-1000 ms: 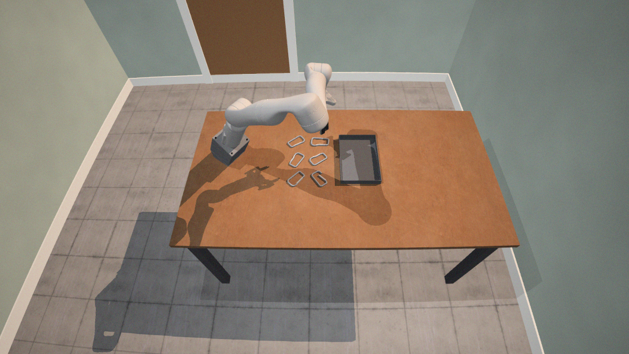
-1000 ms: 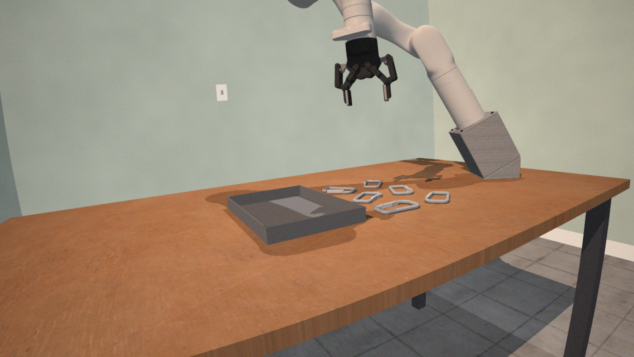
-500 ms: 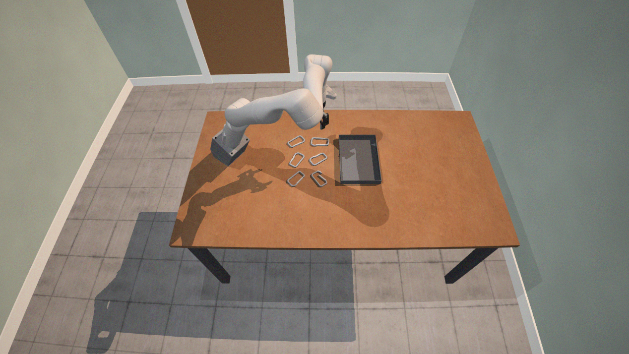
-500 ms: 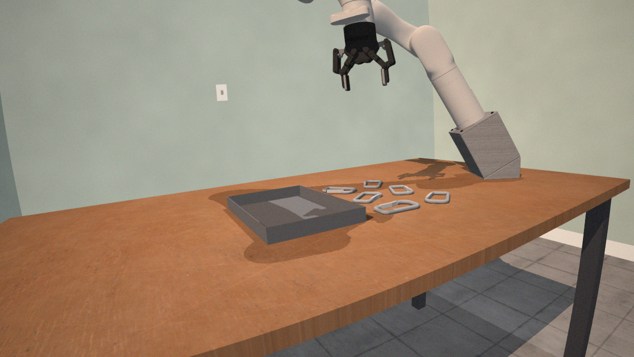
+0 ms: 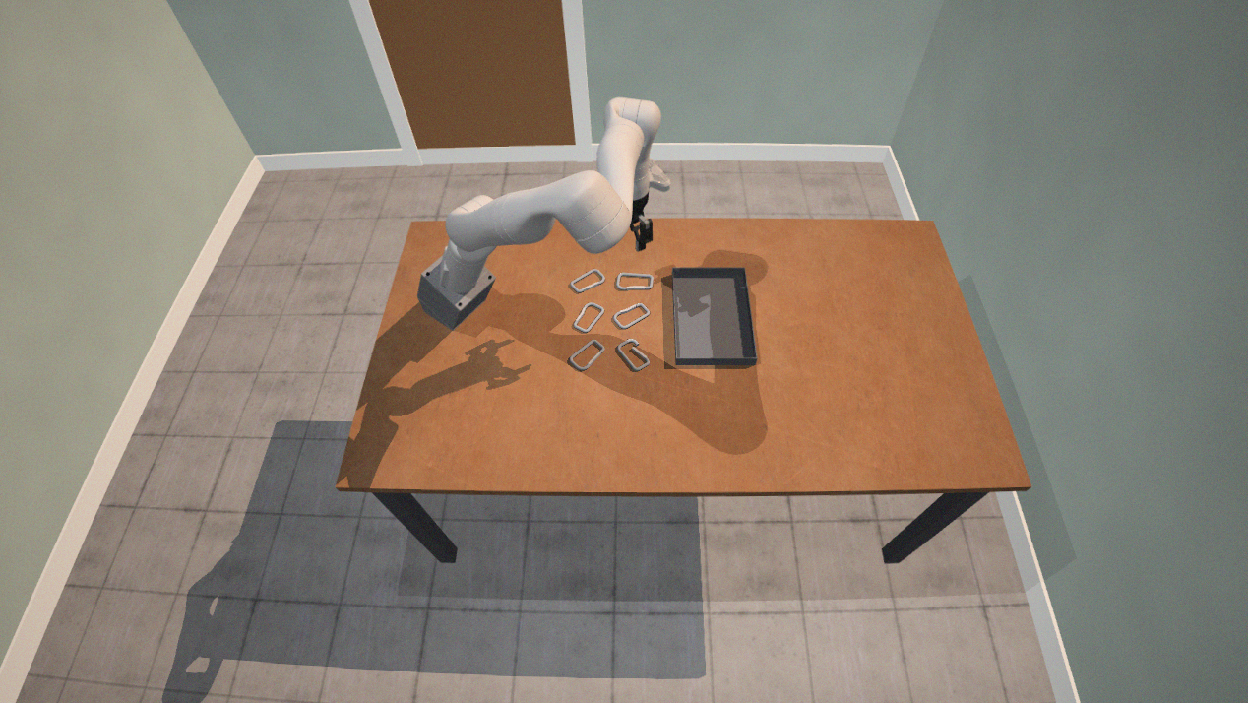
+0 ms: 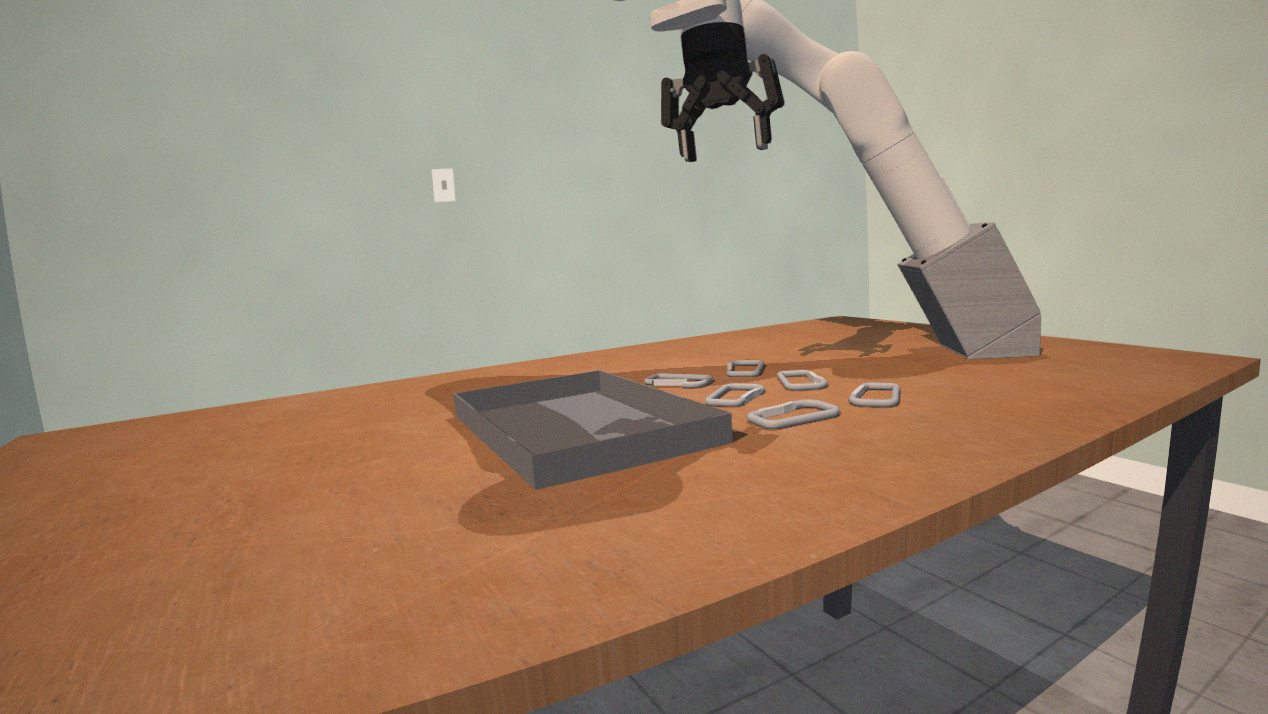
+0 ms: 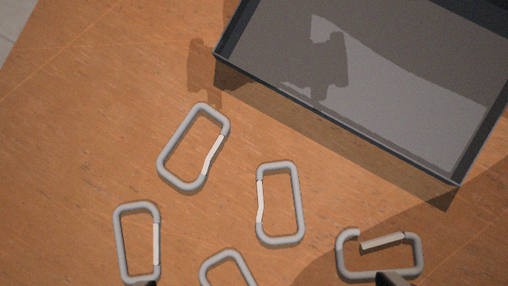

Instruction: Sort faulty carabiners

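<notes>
Right now my hand is 290 mm above the carabiner gate, 90 mm to the right of it and 30 mm short of it. From my hand the other things lie so: grey tray 290 mm below, 210 mm ahead, 40 mm to the right.
</notes>
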